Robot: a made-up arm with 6 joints. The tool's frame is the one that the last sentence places.
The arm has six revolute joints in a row. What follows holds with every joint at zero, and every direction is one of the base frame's. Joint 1 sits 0.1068 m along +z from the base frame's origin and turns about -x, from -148.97 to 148.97 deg. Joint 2 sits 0.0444 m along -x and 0.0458 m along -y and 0.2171 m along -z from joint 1 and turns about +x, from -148.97 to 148.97 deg. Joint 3 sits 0.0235 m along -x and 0.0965 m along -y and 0.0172 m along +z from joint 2 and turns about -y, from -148.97 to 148.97 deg. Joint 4 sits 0.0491 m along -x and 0.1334 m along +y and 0.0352 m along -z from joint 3 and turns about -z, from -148.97 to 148.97 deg. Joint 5 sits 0.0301 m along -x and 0.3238 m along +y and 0.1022 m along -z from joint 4 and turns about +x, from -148.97 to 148.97 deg. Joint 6 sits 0.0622 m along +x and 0.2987 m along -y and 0.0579 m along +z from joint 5 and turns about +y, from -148.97 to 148.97 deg. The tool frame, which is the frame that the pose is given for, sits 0.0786 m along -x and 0.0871 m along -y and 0.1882 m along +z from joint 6; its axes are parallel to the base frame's.
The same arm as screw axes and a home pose.
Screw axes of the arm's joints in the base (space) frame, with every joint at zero. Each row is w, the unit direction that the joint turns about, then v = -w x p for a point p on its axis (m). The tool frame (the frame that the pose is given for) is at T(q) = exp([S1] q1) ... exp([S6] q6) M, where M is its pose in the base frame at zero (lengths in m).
S1 = (-1, 0, 0, 0, -0.1068, 0)
S2 = (1, 0, 0, 0, -0.1103, 0.0458)
S3 = (0, -1, 0, -0.0931, 0, 0.0679)
S4 = (0, 0, -1, 0.0089, -0.117, 0)
S5 = (1, 0, 0, 0, -0.2305, -0.3149)
S6 = (0, 1, 0, 0.1726, 0, -0.0849)
M =
1 0 0 -0.1635
0 1 0 -0.0709
0 0 1 0.0156
0 0 0 1
Joint limits (deg, base to tool): -148.97..148.97 -148.97..148.97 -148.97..148.97 -148.97..148.97 -148.97..148.97 -148.97..148.97

